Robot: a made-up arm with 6 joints. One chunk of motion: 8 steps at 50 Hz.
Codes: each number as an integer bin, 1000 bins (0 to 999) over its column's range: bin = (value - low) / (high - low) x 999, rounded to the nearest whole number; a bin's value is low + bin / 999 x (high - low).
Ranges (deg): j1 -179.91..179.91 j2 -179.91..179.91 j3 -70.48..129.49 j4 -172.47..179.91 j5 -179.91..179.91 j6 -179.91..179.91
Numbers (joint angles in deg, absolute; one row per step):
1: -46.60 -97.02 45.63 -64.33 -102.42 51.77
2: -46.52 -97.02 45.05 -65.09 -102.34 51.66
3: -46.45 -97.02 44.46 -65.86 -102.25 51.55
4: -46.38 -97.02 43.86 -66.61 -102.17 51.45
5: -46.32 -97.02 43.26 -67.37 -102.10 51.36
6: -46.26 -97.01 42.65 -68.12 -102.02 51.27
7: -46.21 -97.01 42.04 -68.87 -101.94 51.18
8: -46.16 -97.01 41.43 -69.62 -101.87 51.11
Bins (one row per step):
1: 370 230 580 307 215 643
2: 370 230 577 304 215 643
3: 371 230 574 302 216 643
4: 371 230 571 300 216 642
5: 371 230 568 298 216 642
6: 371 230 565 296 216 642
7: 371 230 562 294 216 642
8: 371 230 559 292 217 641

